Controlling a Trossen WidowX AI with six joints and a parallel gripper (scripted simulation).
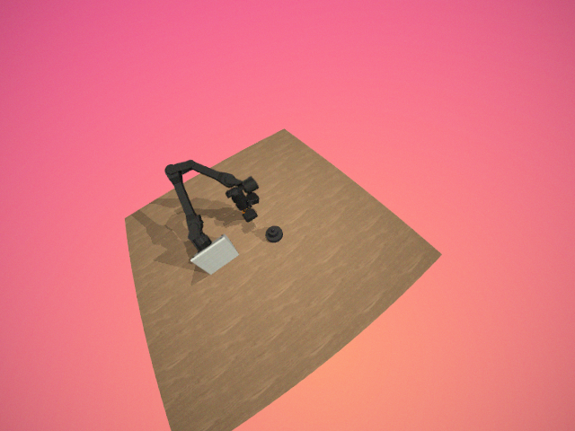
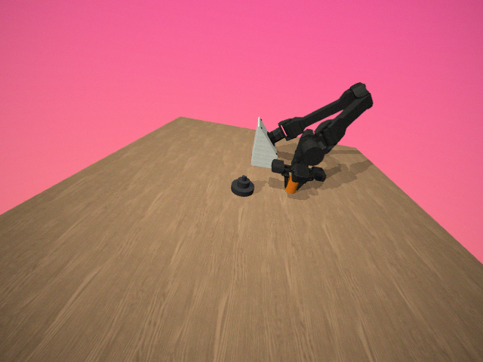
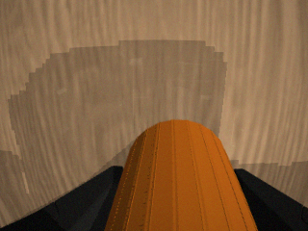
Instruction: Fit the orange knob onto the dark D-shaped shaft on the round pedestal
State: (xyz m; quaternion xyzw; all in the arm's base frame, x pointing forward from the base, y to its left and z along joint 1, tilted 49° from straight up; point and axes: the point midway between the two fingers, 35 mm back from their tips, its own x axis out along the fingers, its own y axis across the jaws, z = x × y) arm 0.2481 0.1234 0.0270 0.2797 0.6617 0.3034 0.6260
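The dark round pedestal lies 180 mm to the right of my gripper tip, 50 mm ahead of it and 20 mm above it. Round my gripper tip: orange knob: 20 mm above.
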